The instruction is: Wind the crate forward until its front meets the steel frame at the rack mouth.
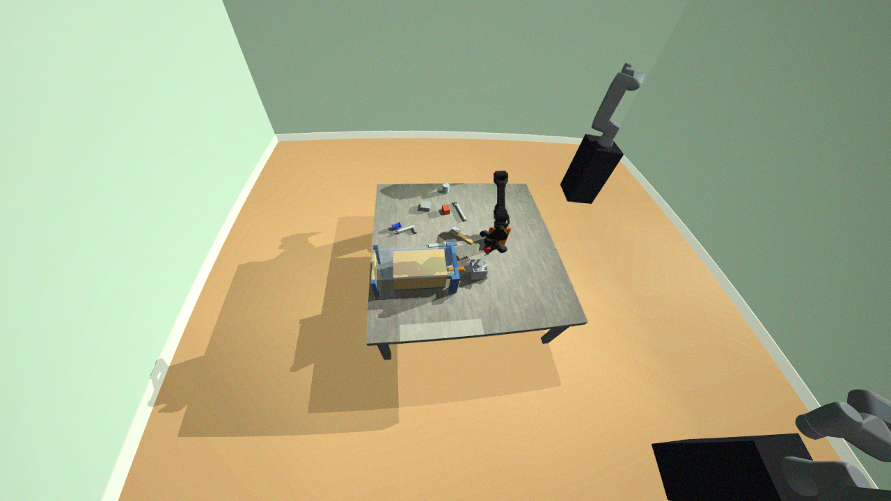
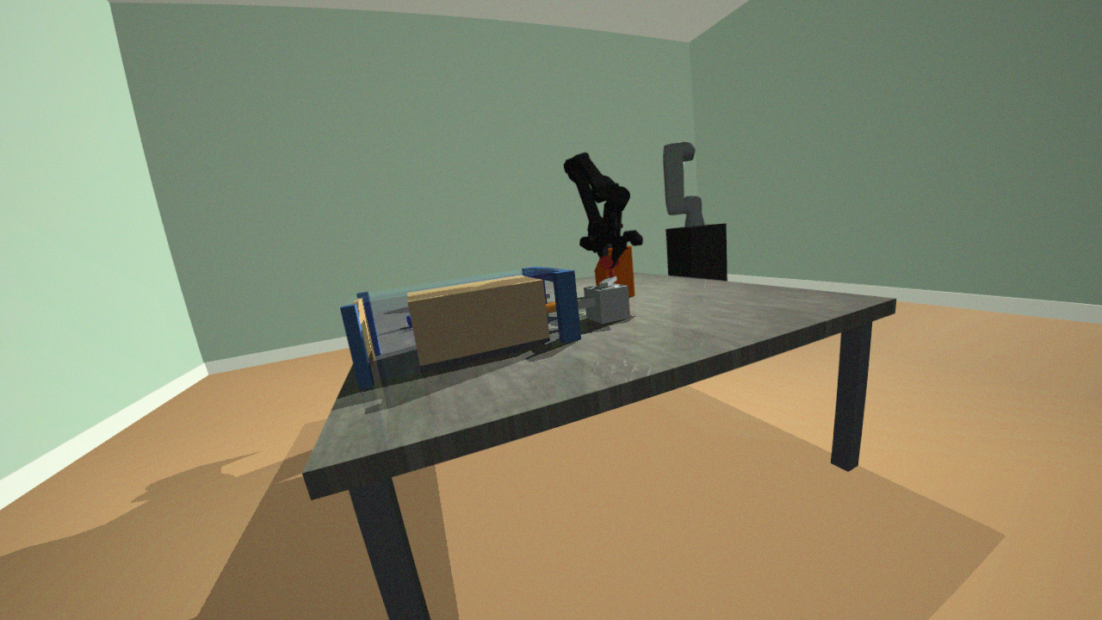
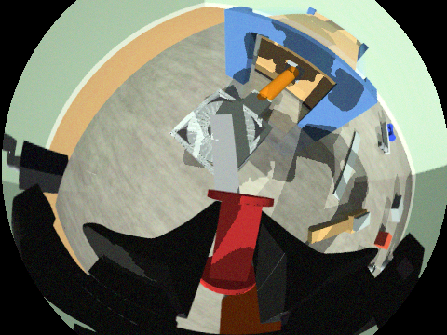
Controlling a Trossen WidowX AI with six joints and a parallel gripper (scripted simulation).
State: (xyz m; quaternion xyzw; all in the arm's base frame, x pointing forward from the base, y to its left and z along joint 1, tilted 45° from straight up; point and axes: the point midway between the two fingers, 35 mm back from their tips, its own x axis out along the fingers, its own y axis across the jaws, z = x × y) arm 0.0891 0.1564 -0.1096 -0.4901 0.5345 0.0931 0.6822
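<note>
The grey winch lies 100 mm below my gripper tip, 60 mm to the left of it and 30 mm ahead of it. The rest, counted from my gripper tip: tan-handled tool 230 mm to the right, 140 mm ahead, 110 mm below; then red knob 10 mm to the right, 10 mm behind; then grey bar 260 mm ahead, 140 mm to the right, 130 mm below.
</note>
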